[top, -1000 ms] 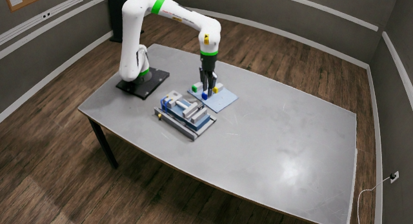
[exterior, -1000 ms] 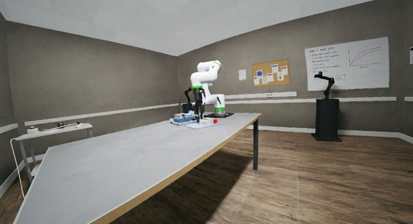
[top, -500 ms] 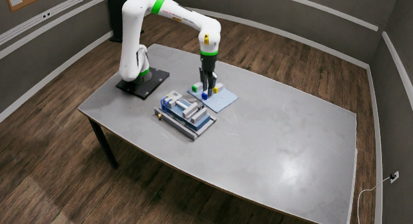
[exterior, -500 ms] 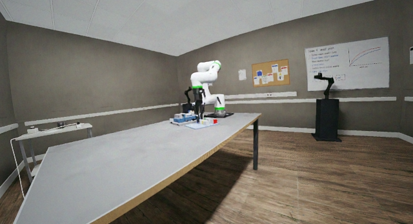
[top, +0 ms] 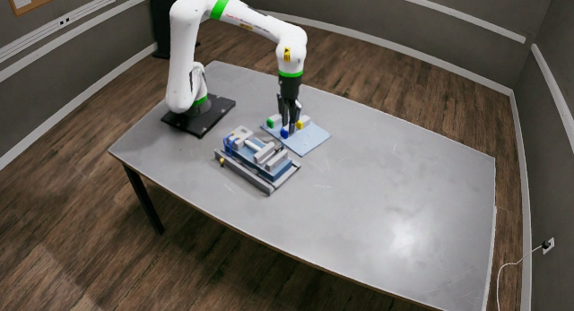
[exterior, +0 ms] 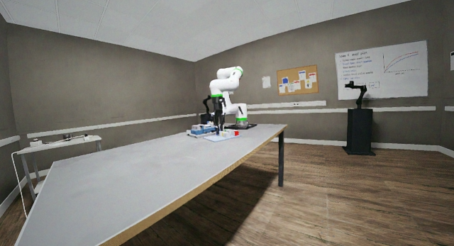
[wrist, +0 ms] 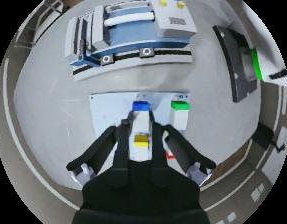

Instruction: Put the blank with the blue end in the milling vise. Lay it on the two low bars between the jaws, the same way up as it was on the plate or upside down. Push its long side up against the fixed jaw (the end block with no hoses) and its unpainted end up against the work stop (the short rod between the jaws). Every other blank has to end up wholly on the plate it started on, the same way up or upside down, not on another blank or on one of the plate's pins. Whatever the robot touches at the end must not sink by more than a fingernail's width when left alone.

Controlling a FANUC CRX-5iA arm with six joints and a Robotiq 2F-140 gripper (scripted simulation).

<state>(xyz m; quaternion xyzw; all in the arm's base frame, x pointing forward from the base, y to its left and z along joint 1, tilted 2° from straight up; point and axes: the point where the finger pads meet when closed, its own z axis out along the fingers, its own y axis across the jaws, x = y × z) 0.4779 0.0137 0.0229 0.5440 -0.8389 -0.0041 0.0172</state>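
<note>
Right now the light blue plate is 6 cm below my hand, 4 cm to the left of it and 2 cm ahead of it. From my hand the other things lie so: plain end block 22 cm to the right, 5 cm ahead, 2 cm above; then yellow-ended blank 8 cm to the left, 4 cm ahead, 3 cm below; then red-ended blank 12 cm to the left, 4 cm behind, 3 cm below.
</note>
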